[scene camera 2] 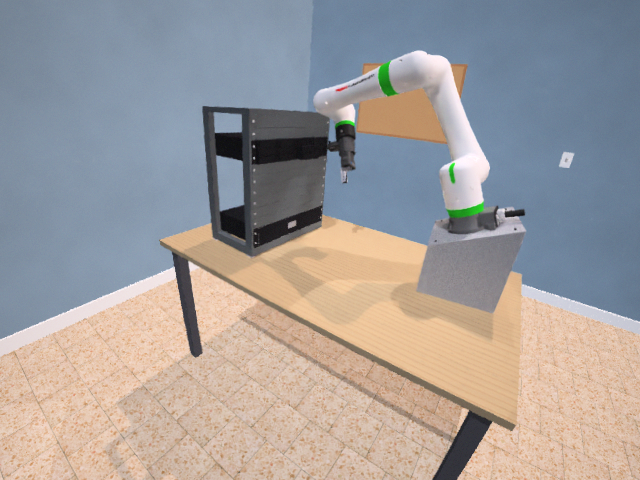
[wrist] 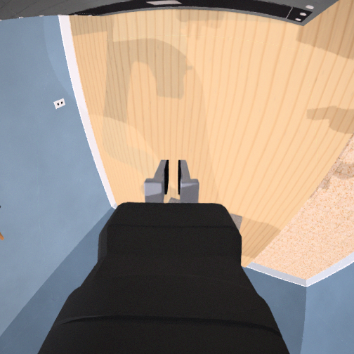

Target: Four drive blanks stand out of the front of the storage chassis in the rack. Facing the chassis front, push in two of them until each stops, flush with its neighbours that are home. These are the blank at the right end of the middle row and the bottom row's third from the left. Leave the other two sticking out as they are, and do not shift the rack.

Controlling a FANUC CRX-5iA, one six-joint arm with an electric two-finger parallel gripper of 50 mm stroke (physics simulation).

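Pixels of known places: gripper, fingertip midpoint: [scene camera 2: 344, 182]; arm's base at its link origin: [scene camera 2: 468, 227].
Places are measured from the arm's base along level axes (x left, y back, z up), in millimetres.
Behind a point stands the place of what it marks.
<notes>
The storage chassis [scene camera 2: 289, 149] @[x 243, y -710, z 194 mm] is the black unit high in the grey rack [scene camera 2: 248, 206] @[x 446, y -729, z -20 mm]. Its blanks are too dark and small in scene camera 2 to tell which stand out, and they do not show in the wrist view. My gripper [scene camera 2: 344, 178] @[x 41, y -553, z 57 mm] [wrist: 173, 169] points down beside the rack's right front edge in scene camera 2, with its fingertips lower than the chassis. Its fingers are drawn together with a narrow gap between them and hold nothing. The dark wrist housing is close to the right end of the chassis; whether they touch cannot be told.
A lower black unit [scene camera 2: 273, 230] @[x 319, y -721, z -158 mm] with a pale label sits at the rack's bottom, and its front edge [wrist: 240, 8] shows at the top of the wrist view. The rack stands on the wooden table [scene camera 2: 361, 330] @[x 491, y -129, z -253 mm] [wrist: 235, 125]. The arm's grey pedestal [scene camera 2: 467, 266] @[x 122, y 52, z -98 mm] stands at the table's other end.
</notes>
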